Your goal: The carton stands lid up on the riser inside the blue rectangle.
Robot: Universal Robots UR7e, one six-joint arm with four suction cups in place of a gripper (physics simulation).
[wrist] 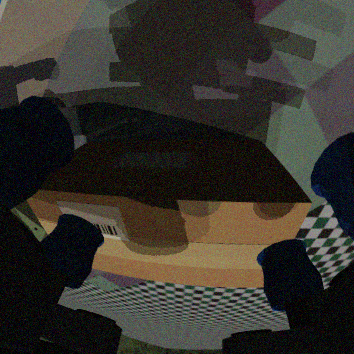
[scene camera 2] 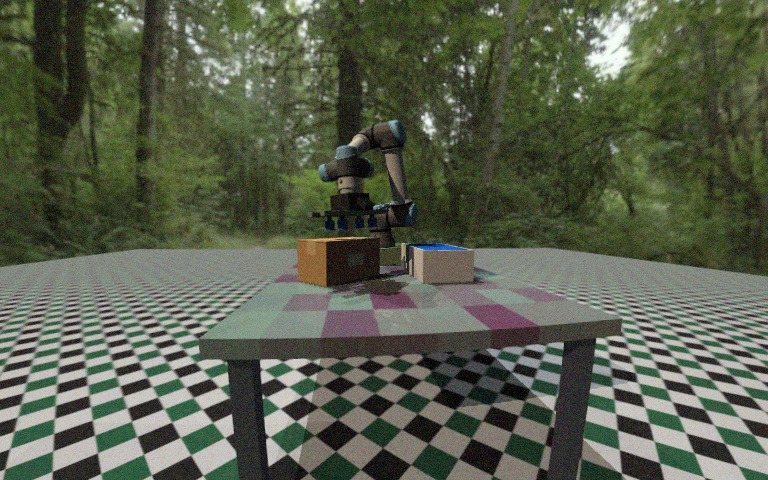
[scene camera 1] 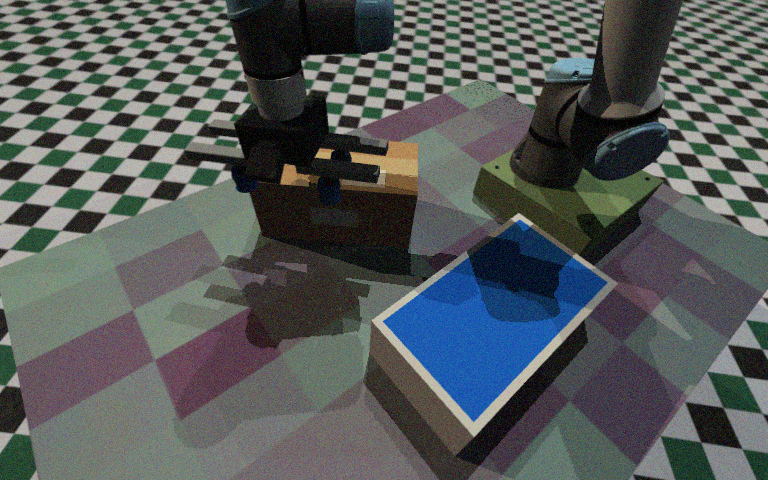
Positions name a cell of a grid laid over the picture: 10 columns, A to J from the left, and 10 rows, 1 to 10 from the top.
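Observation:
Suction head (scene camera 1: E5) carries nothing. The cup hangs 17 cm from the middle of a brown carton (scene camera 1: E5), (wrist: F6), (scene camera 2: E6), above it. Riser (scene camera 1: F8), (wrist: B2), (scene camera 2: F6), resting on the table. Suction head again in the wrist view (wrist: B4).

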